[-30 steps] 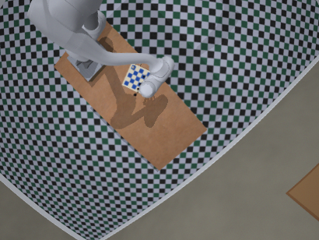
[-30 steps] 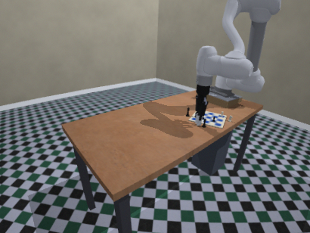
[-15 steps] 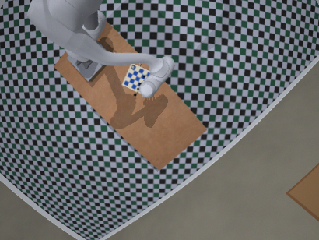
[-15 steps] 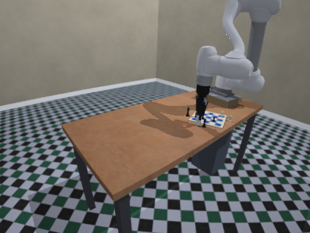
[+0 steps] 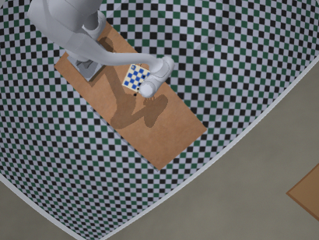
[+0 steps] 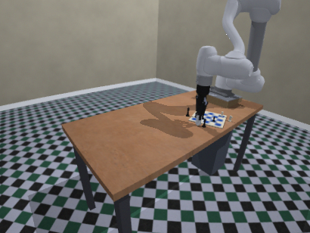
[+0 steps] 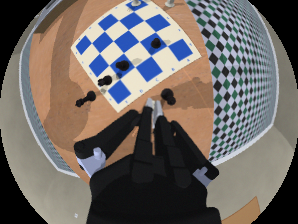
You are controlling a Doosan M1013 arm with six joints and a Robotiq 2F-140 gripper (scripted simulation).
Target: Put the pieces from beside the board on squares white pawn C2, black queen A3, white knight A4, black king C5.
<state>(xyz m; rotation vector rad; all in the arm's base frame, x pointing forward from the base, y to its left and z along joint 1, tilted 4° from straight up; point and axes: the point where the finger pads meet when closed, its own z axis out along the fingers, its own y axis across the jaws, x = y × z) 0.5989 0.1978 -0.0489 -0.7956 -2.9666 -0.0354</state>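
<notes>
My hand is 14 cm past the blue-and-white chessboard, 4 cm above it and 2 cm to the left of it. The rest, counted from my hand: black chess piece 13 cm to the right, 5 cm behind, 1 cm below; small white piece 3 cm below; white knight 23 cm behind, 10 cm to the left, 2 cm below.
</notes>
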